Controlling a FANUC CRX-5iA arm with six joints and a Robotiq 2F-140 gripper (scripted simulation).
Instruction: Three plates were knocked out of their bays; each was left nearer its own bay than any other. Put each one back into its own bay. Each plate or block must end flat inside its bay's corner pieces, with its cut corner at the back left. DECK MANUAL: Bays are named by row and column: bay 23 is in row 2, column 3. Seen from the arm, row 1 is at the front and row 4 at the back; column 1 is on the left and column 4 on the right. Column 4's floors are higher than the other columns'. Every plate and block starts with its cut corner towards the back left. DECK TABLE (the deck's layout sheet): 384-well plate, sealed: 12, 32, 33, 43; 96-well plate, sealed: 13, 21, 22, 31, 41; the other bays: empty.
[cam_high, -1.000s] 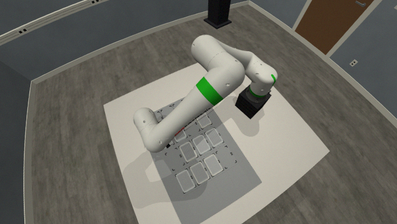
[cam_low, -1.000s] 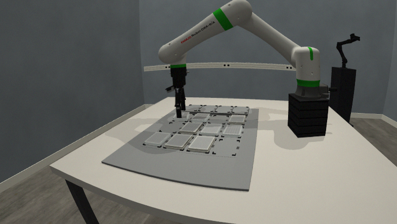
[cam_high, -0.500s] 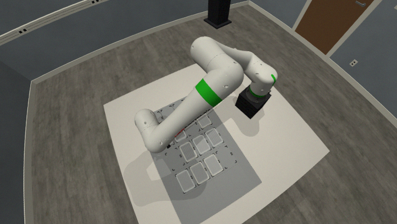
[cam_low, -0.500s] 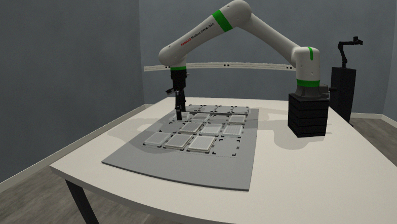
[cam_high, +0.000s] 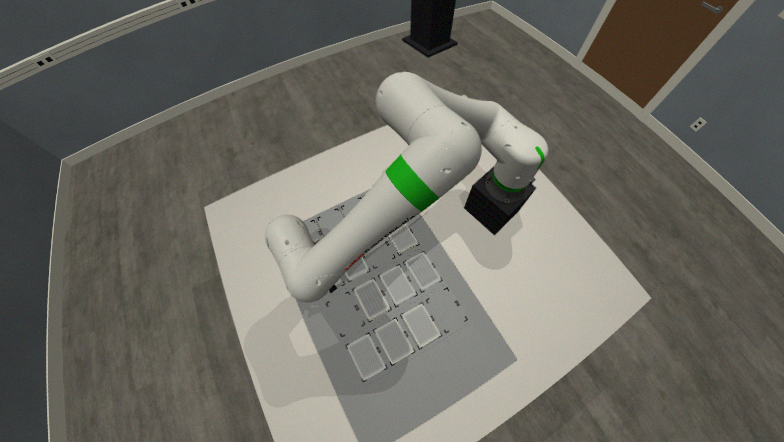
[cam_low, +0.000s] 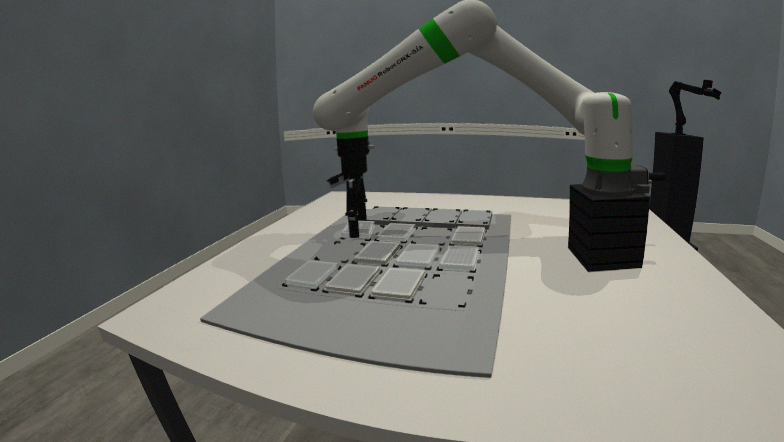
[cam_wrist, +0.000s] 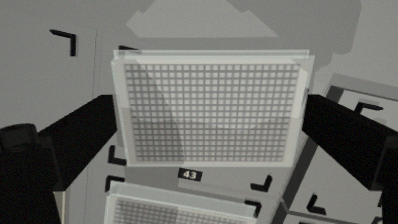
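Right now the label 43 is 60 mm behind my hand, 20 mm below it and 10 mm to the left of it. From my hand the other things lie so: plate 200 mm to the left, 200 mm behind, 10 mm below.
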